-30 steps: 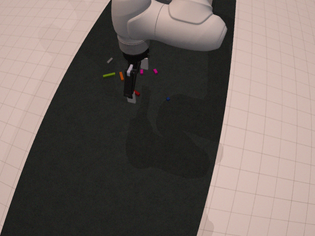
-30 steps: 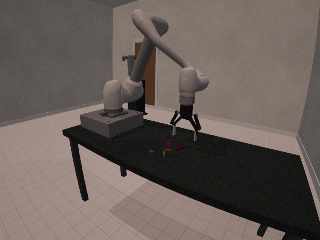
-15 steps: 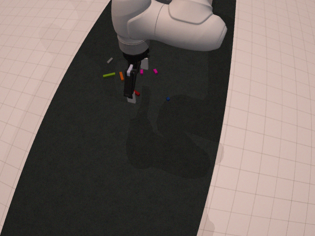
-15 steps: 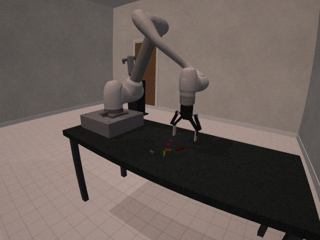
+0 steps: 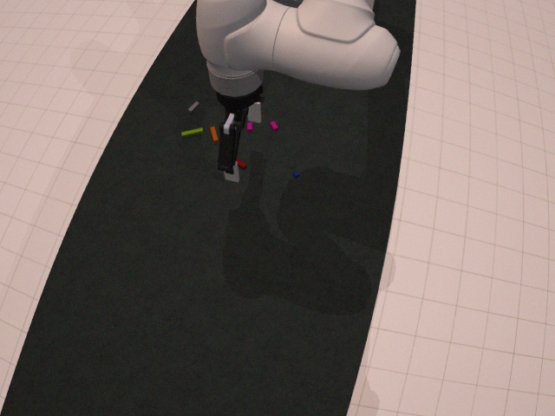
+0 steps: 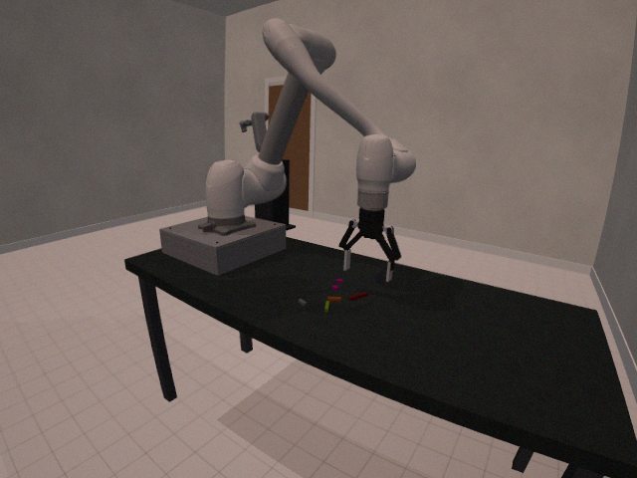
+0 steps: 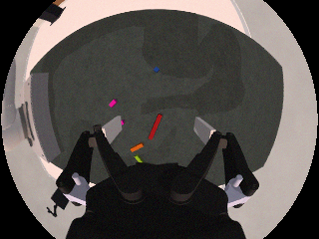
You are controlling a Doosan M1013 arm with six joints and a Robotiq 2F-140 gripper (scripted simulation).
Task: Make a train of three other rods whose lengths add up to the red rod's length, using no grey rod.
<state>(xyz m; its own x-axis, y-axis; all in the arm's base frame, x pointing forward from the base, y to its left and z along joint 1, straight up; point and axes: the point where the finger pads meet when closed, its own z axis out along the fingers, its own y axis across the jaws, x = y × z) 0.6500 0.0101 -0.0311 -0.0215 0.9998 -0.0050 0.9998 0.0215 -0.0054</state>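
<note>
Right now my hand is 10 mm past the blue rod, 110 mm to the right of it and 70 mm above it. From my hand the other things lie so: red rod 10 mm behind, 30 mm to the right, 70 mm below; then lime rod 50 mm behind, 150 mm to the right, 70 mm below; then orange rod 60 mm behind, 90 mm to the right, 70 mm below.
</note>
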